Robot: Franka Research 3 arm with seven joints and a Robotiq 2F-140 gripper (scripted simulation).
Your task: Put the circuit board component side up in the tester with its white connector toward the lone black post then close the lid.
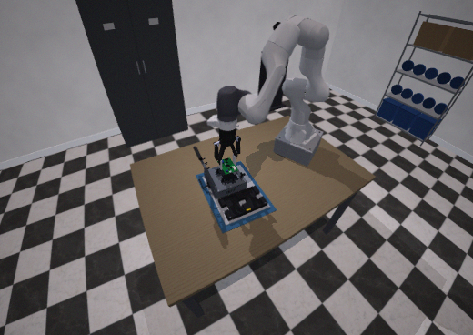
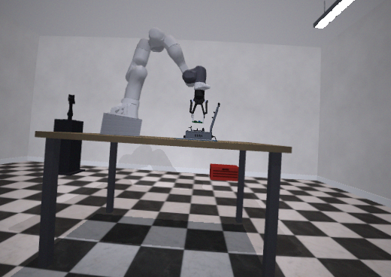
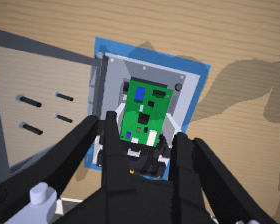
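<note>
Right now the green circuit board is 20 mm below my hand. From my hand the other things lie so: tester lid (120 mm ahead, 30 mm above, 10 mm to the right).
</note>
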